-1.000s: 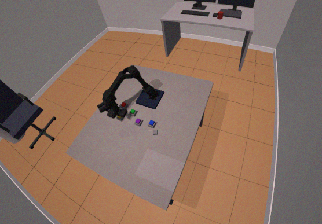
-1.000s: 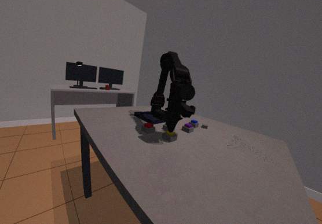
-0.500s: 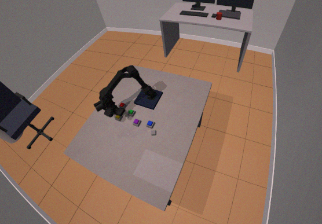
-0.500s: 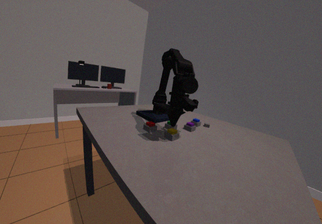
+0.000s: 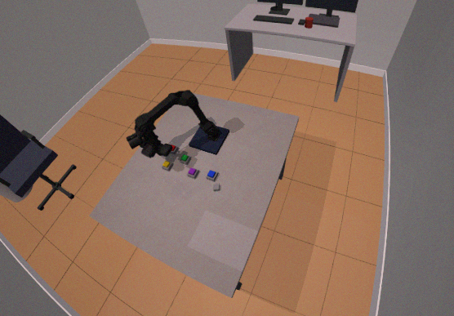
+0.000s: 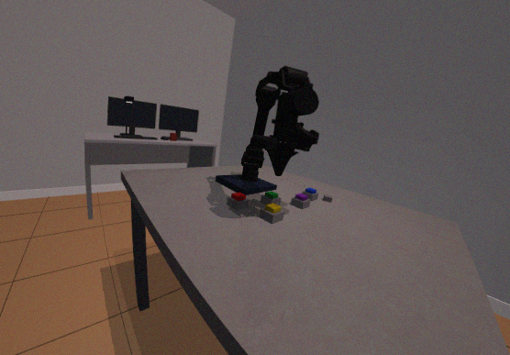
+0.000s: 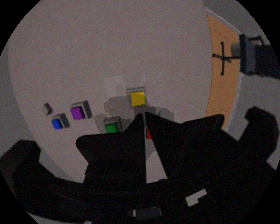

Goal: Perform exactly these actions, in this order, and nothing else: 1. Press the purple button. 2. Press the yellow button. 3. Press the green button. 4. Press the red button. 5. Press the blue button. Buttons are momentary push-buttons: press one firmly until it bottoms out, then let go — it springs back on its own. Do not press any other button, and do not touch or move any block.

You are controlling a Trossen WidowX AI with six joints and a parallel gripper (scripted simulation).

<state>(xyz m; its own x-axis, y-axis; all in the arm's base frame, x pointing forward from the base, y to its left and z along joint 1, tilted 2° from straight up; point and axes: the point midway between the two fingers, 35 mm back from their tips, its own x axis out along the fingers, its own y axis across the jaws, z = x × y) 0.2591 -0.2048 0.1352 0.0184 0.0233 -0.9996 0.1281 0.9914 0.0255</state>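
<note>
Right now the green button is 90 mm to the left of my gripper tip, 90 mm below it and 70 mm behind it. Round my gripper tip: purple button 170 mm to the left, 90 mm below, 10 mm ahead; then yellow button 90 mm below; then red button 120 mm behind, 90 mm below, 20 mm to the right.
</note>
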